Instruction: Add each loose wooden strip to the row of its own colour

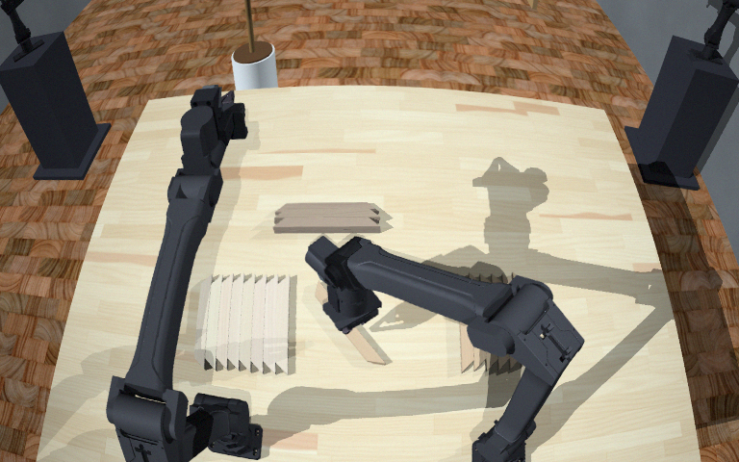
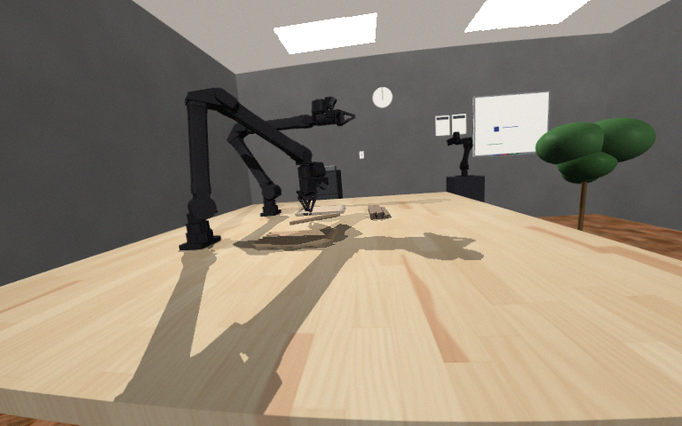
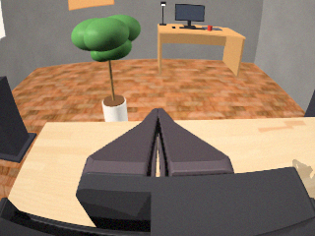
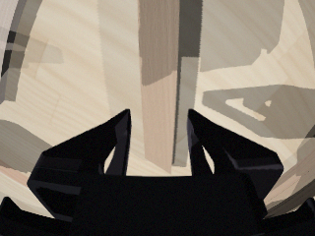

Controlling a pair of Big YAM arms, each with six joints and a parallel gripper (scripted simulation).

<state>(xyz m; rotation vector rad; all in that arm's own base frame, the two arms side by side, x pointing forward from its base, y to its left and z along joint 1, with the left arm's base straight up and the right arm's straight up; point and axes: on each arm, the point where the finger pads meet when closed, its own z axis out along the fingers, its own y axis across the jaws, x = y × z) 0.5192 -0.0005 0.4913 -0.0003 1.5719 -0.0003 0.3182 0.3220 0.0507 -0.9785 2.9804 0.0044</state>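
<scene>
Right now my right hand is 2 cm short of the tan strip, 2 cm to the right of it and 4 cm above it.
</scene>
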